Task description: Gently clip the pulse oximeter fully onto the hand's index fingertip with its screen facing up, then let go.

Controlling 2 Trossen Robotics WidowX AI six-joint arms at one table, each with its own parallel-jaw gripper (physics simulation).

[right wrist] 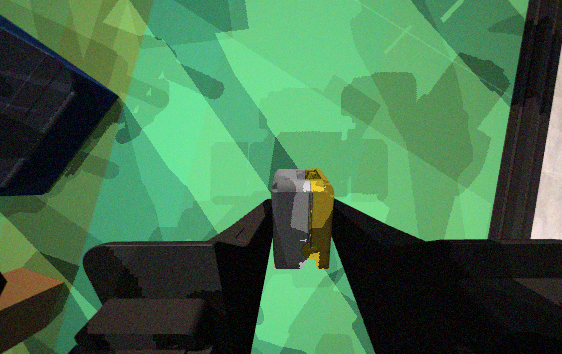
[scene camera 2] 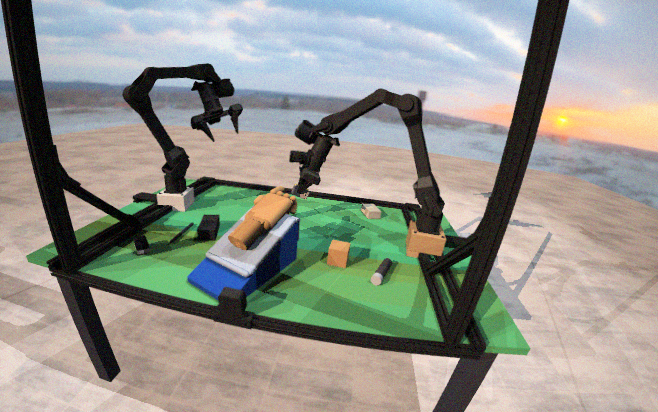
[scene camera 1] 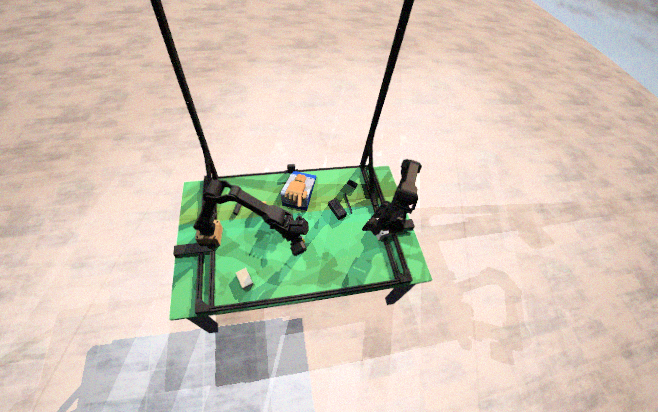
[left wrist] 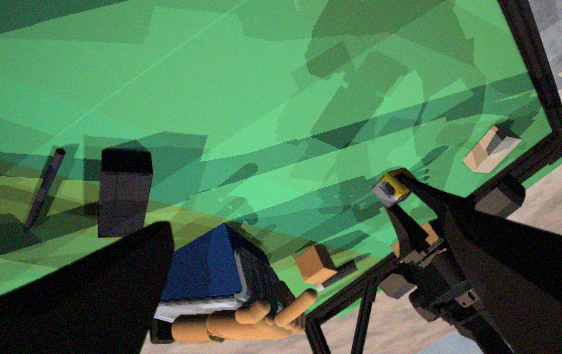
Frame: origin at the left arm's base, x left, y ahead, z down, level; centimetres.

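Seen in the pictures: left gripper, fingertip midpoint: (scene camera 2: 226, 137) (left wrist: 309, 227); right gripper, fingertip midpoint: (right wrist: 300, 205) (scene camera 2: 298, 191) (scene camera 1: 299, 240) (left wrist: 392, 187); left arm's base, origin of the base link: (scene camera 2: 175, 190); right arm's base, origin of the base link: (scene camera 2: 427, 229) (scene camera 1: 207, 229).
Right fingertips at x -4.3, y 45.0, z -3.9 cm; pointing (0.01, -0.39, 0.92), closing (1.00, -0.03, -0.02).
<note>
Pixels of each thing's middle, then the offset from my right fingertips to it.
- pulse oximeter, body centre: (right wrist: 300, 218) (left wrist: 396, 186) (scene camera 2: 300, 191) dx +0.1, dy +0.8, dz +0.1 cm
- black box, body centre: (left wrist: 123, 196) (scene camera 2: 209, 227) (scene camera 1: 337, 208) dx -14.9, dy -26.8, dz +8.0 cm
- dark pen, body centre: (left wrist: 41, 196) (scene camera 2: 181, 233) dx -17.6, dy -34.8, dz +9.3 cm
- small black block, body centre: (scene camera 2: 141, 244) dx -27.7, dy -41.8, dz +8.1 cm
- orange block, body centre: (left wrist: 316, 265) (scene camera 2: 338, 253) dx -28.1, dy +11.4, dz +7.2 cm
- dark cylinder, body centre: (left wrist: 335, 275) (scene camera 2: 382, 270) dx -34.1, dy +22.0, dz +8.4 cm
- cream block, body centre: (left wrist: 491, 150) (scene camera 2: 370, 211) (scene camera 1: 244, 278) dx +6.0, dy +28.6, dz +8.2 cm
The pulse oximeter (left wrist: 391, 187) (right wrist: 302, 225), grey on one side and yellow on the other, is between the fingertips of my right gripper (scene camera 2: 301, 190) (right wrist: 300, 205). It stands on edge in the right wrist view, its halves side by side; I cannot make out its screen. It is above the table, apart from the hand. The orange hand (scene camera 1: 297, 186) (scene camera 2: 270, 210) (left wrist: 235, 325) lies on a white-topped blue wedge (scene camera 2: 282, 250) (left wrist: 200, 265) (right wrist: 95, 100); my right gripper is just beyond its fingers in scene camera 2. My left gripper (scene camera 2: 225, 136) is wide open and empty, high above the table.
A black box (scene camera 1: 337, 209) (scene camera 2: 208, 227) (left wrist: 125, 200), a dark pen (scene camera 2: 181, 233) (left wrist: 45, 190) and a small black block (scene camera 2: 142, 245) lie beside the wedge. An orange block (scene camera 2: 338, 254) (left wrist: 315, 265), a dark cylinder (scene camera 2: 382, 271) and a cream block (scene camera 1: 244, 278) (scene camera 2: 371, 211) lie toward the right arm.
</note>
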